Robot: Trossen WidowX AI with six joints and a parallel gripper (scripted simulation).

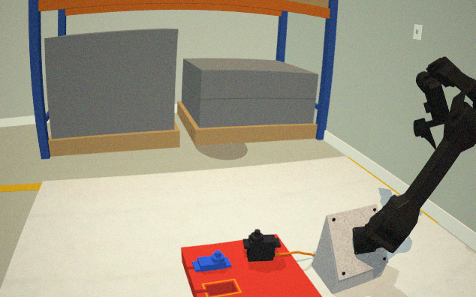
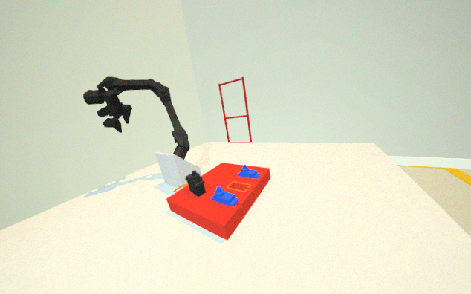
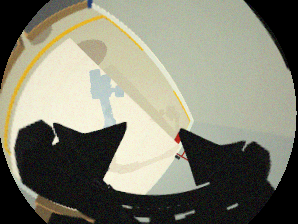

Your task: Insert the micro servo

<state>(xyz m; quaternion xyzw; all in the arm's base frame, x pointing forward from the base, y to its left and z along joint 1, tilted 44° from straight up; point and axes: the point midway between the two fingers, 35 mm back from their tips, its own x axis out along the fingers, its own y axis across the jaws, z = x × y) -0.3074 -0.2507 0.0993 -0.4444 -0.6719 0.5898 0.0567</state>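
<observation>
My gripper tip is now 570 mm short of the red deck, 270 mm above it and 120 mm to the right of it.
</observation>
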